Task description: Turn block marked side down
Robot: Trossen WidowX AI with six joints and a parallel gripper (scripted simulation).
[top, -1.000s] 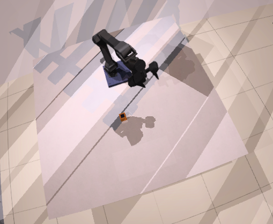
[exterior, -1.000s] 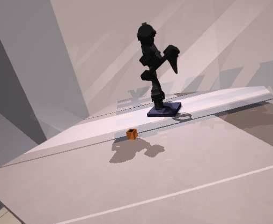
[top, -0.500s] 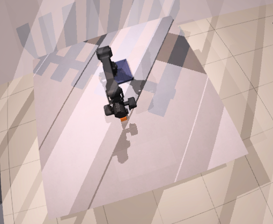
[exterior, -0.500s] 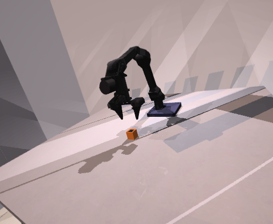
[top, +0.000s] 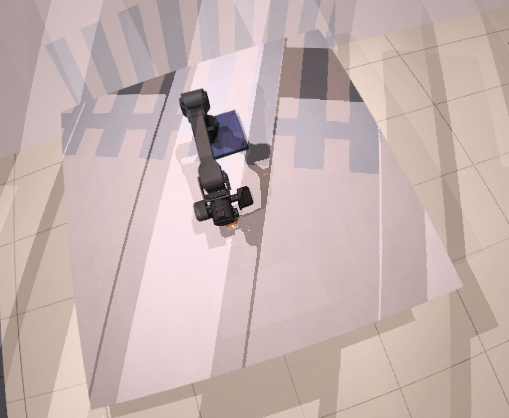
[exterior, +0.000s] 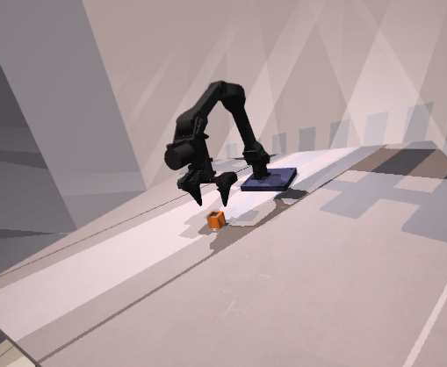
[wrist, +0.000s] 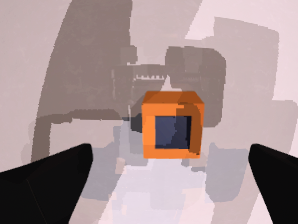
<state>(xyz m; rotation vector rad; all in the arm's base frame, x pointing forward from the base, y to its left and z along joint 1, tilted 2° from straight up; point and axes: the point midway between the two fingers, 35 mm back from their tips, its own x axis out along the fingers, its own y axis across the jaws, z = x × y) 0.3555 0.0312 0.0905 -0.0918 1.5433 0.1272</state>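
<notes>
Right now the orange block is 4 cm below my gripper tip.
</notes>
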